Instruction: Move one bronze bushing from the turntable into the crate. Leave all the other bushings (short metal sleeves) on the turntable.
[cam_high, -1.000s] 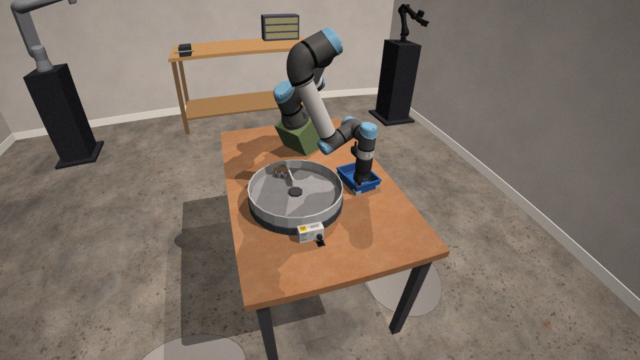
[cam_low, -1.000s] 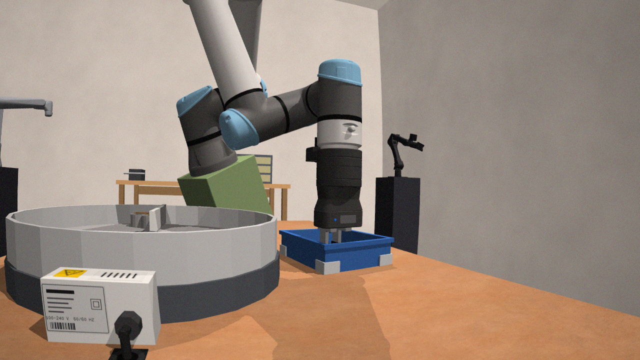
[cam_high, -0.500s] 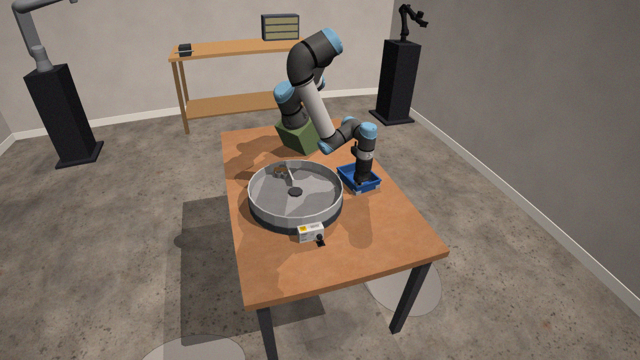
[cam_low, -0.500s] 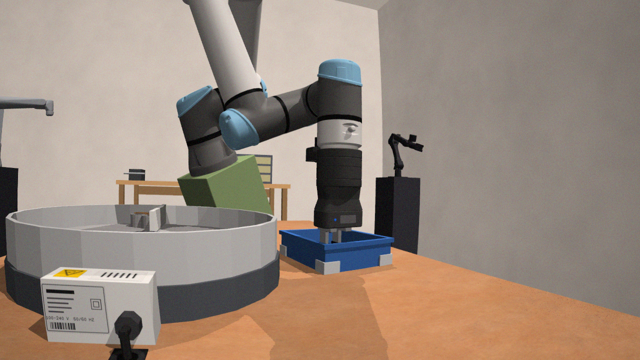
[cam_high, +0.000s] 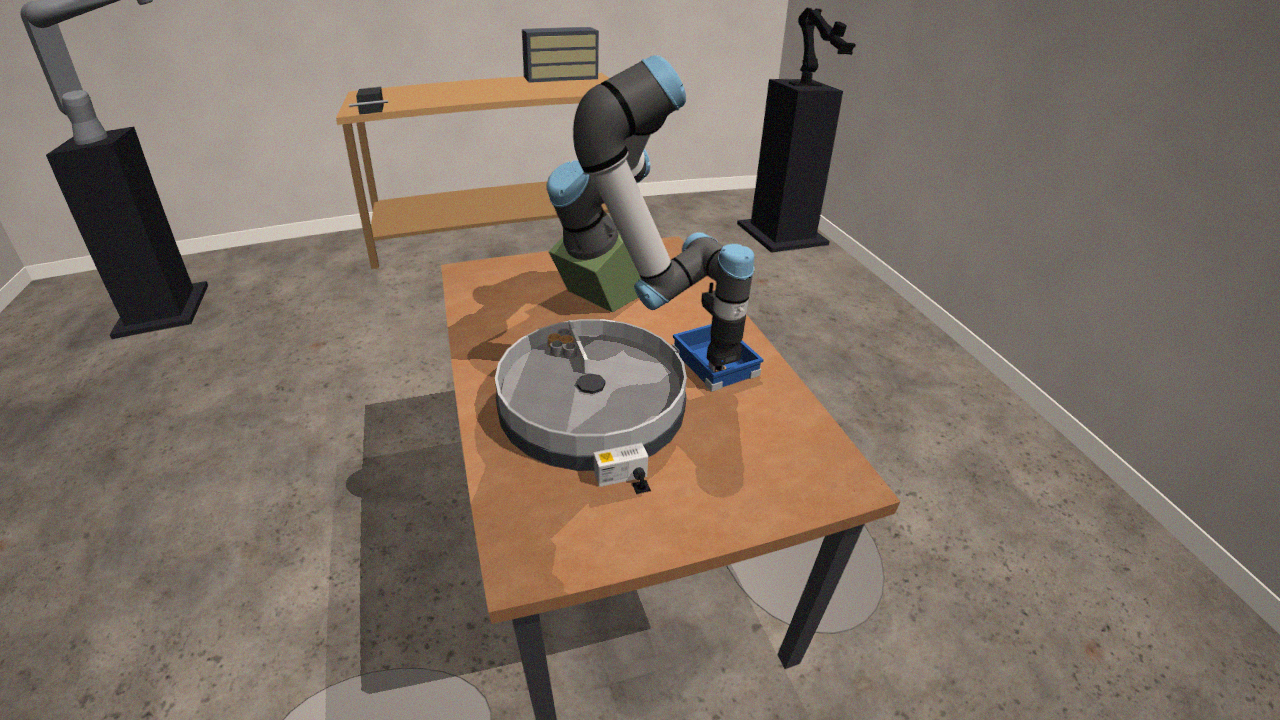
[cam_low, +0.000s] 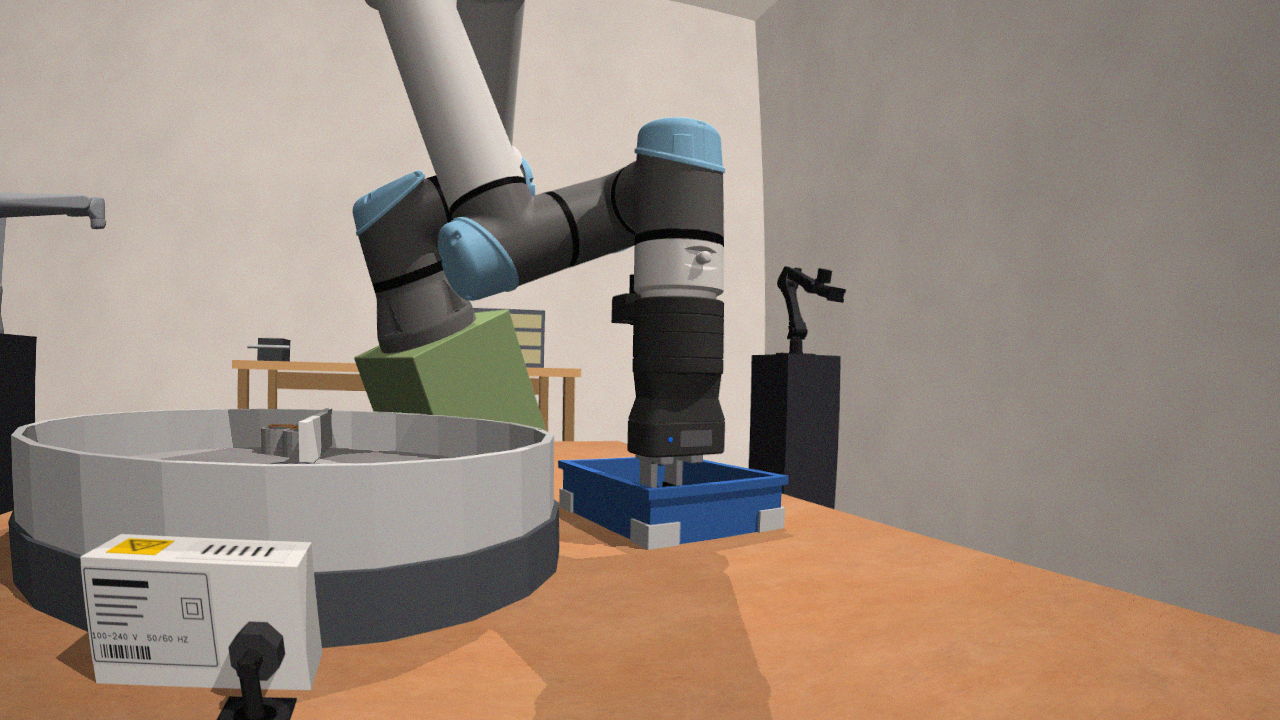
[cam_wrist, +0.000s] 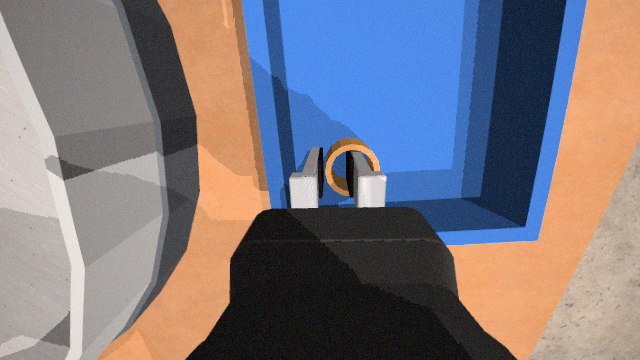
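My gripper is now 6 cm past the blue crate and 3 cm to the right of it. The rest, counted from my hand: grey turntable 31 cm to the right, 2 cm above, 1 cm behind.
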